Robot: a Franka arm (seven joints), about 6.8 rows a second.
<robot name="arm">
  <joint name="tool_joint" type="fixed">
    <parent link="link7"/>
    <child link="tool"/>
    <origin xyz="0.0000 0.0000 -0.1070" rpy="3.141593 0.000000 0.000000"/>
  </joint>
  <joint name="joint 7" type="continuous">
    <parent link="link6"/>
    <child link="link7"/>
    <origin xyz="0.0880 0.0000 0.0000" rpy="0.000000 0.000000 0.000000"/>
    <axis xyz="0 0 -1"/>
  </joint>
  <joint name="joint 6" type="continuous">
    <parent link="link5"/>
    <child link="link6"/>
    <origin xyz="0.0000 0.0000 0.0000" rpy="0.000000 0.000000 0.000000"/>
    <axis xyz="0 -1 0"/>
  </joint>
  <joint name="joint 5" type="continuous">
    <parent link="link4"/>
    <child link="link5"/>
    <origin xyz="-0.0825 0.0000 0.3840" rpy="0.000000 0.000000 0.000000"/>
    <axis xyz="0 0 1"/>
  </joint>
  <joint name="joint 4" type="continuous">
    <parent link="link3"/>
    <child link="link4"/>
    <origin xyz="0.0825 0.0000 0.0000" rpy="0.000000 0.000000 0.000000"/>
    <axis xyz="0 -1 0"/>
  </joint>
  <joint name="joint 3" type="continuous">
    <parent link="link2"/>
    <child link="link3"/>
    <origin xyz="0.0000 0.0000 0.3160" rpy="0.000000 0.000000 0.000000"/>
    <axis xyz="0 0 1"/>
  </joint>
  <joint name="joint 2" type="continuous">
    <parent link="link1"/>
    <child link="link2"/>
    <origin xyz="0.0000 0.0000 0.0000" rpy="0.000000 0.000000 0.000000"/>
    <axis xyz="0 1 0"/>
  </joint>
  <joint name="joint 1" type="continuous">
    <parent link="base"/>
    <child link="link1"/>
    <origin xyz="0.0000 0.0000 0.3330" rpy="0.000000 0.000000 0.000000"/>
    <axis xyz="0 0 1"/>
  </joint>
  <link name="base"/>
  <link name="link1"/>
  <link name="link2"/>
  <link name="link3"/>
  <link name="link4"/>
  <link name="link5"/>
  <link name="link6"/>
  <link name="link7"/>
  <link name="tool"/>
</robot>
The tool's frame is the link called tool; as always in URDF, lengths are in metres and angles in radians. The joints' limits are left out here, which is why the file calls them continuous.
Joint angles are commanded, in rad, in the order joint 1, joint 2, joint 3, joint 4, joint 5, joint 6, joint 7. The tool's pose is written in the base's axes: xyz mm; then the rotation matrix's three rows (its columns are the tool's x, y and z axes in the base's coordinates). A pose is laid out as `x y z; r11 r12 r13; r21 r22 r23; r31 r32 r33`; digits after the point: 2 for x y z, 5 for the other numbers.
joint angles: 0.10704 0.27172 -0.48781 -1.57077 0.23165 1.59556 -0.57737
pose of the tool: 586.93 -178.18 483.53; 0.97615 0.15094 -0.15606; 0.17778 -0.96830 0.17546; -0.12463 -0.19902 -0.97204
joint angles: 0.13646 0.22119 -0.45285 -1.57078 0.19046 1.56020 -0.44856
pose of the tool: 583.61 -145.70 507.28; 0.98109 0.09897 -0.16634; 0.12493 -0.98020 0.15365; -0.14783 -0.17152 -0.97402
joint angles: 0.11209 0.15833 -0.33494 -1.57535 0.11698 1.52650 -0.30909
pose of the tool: 577.17 -104.53 533.26; 0.98186 0.06764 -0.17715; 0.08753 -0.99040 0.10702; -0.16821 -0.12058 -0.97835
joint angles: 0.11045 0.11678 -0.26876 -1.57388 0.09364 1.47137 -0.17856
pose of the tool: 567.38 -71.79 552.09; 0.97965 0.00784 -0.20056; 0.02749 -0.99506 0.09534; -0.19882 -0.09892 -0.97503
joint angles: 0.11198 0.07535 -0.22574 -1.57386 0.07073 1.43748 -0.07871
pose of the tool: 556.28 -50.78 572.14; 0.97878 -0.04127 -0.20072; -0.02629 -0.99670 0.07675; -0.20322 -0.06984 -0.97664
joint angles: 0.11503 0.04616 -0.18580 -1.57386 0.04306 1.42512 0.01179
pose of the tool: 549.15 -31.53 586.84; 0.97819 -0.08409 -0.18995; -0.07635 -0.99594 0.04775; -0.19319 -0.03220 -0.98063
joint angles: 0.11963 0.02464 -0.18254 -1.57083 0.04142 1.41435 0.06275
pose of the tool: 542.67 -28.01 599.07; 0.97620 -0.12524 -0.17706; -0.11858 -0.99180 0.04772; -0.18158 -0.02559 -0.98304
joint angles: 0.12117 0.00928 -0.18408 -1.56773 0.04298 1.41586 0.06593
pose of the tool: 538.87 -28.34 608.79; 0.97922 -0.12786 -0.15741; -0.12128 -0.99132 0.05077; -0.16254 -0.03063 -0.98623
